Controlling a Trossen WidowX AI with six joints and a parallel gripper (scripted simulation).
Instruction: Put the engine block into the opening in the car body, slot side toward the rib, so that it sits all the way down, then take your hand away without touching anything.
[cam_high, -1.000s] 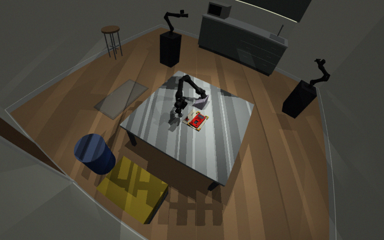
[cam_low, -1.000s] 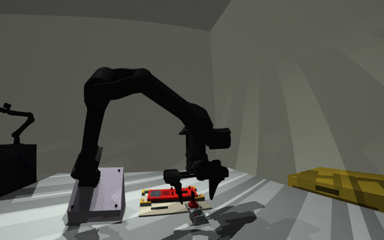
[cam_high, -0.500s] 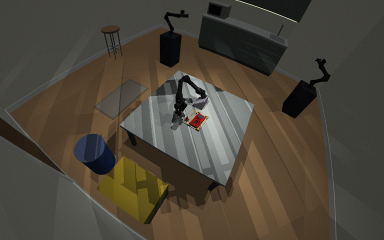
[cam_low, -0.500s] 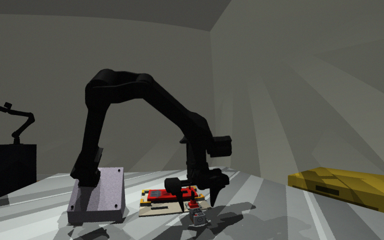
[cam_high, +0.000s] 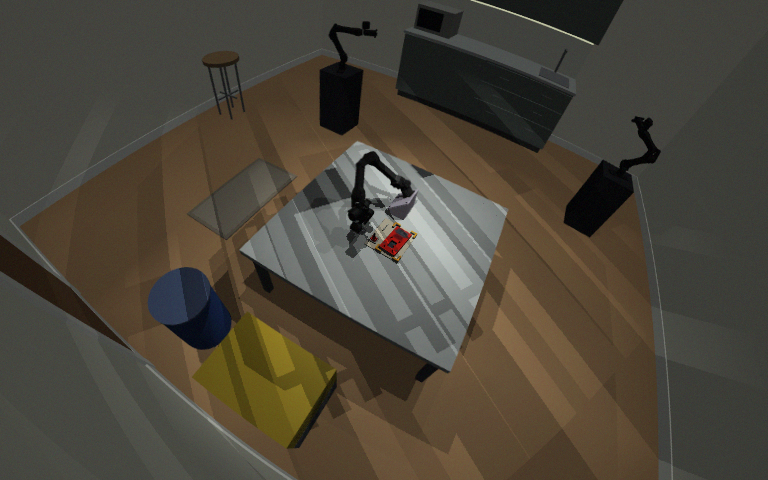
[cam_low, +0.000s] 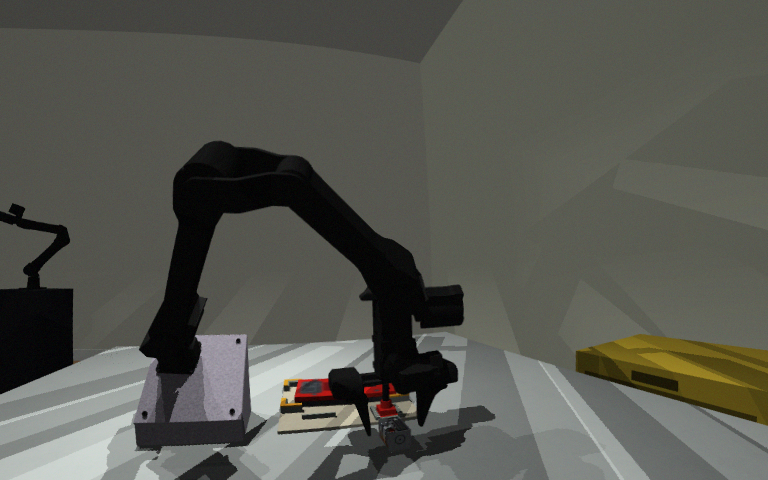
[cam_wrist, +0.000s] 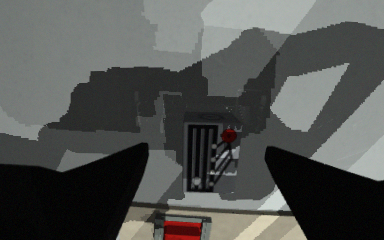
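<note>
The grey holder is 1 cm ahead of my gripper tip, 10 cm to the left of it and 1 cm above it. Round my gripper tip: engine block (1 cm below).
</note>
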